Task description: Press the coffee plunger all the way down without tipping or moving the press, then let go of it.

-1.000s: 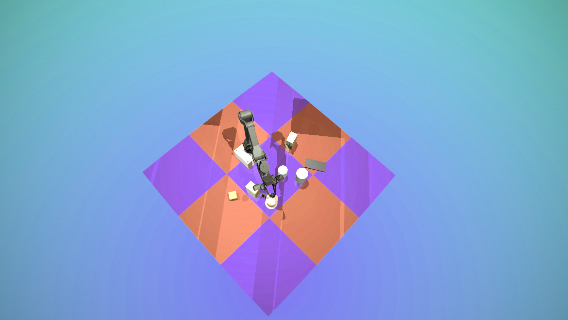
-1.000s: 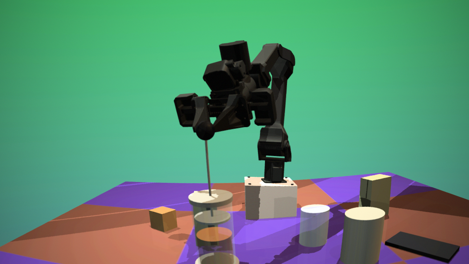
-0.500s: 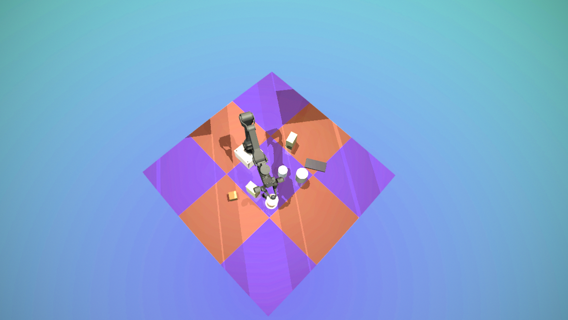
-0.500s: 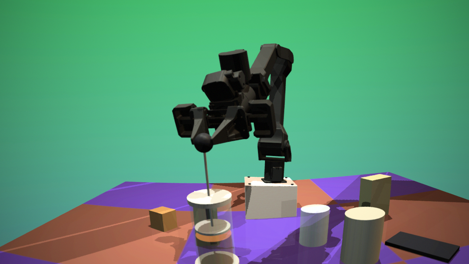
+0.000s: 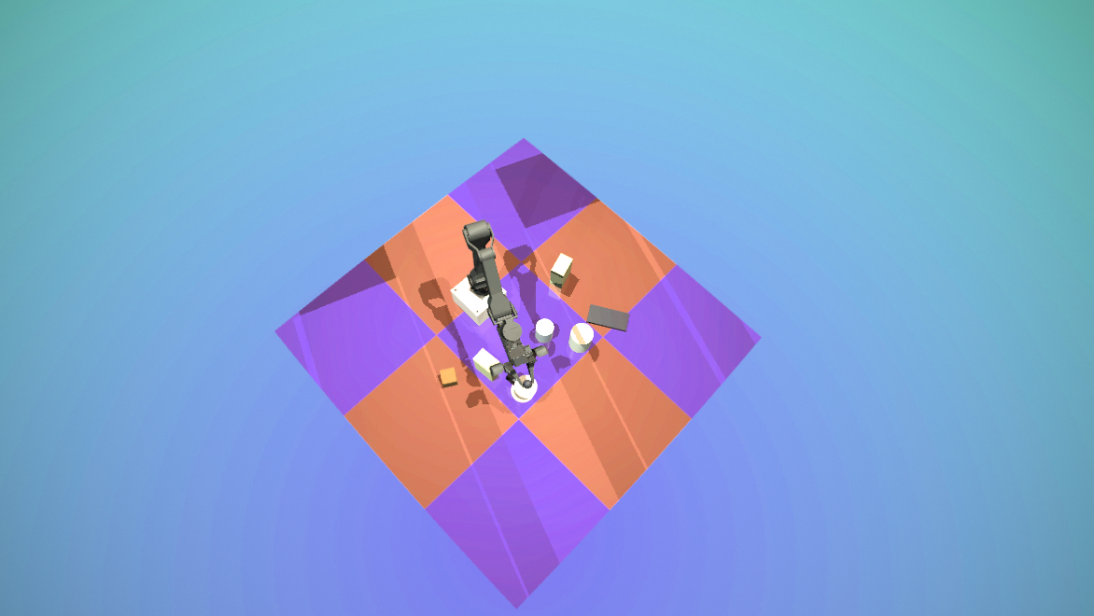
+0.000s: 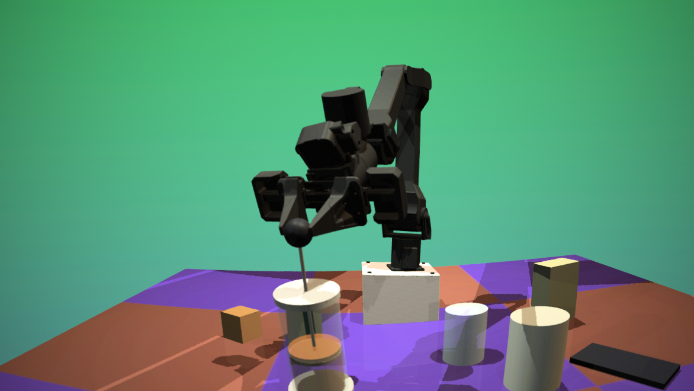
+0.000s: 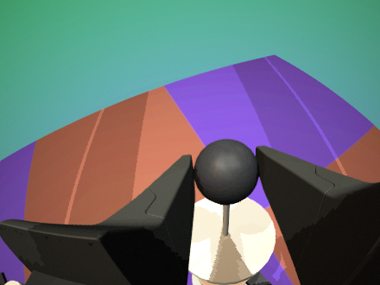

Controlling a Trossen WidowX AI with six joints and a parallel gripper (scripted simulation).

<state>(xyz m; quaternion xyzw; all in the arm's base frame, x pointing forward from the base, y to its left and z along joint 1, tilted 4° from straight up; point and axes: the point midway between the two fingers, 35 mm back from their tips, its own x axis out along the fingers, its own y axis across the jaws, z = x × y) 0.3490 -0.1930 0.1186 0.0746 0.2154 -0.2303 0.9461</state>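
Now: gripper tip 40 mm past the coffee press, 10 mm to the right of it and 100 mm above it. Round my gripper tip: black slab (40 mm ahead, 430 mm to the left, 210 mm below); then orange cube (260 mm behind, 110 mm to the right, 190 mm below).
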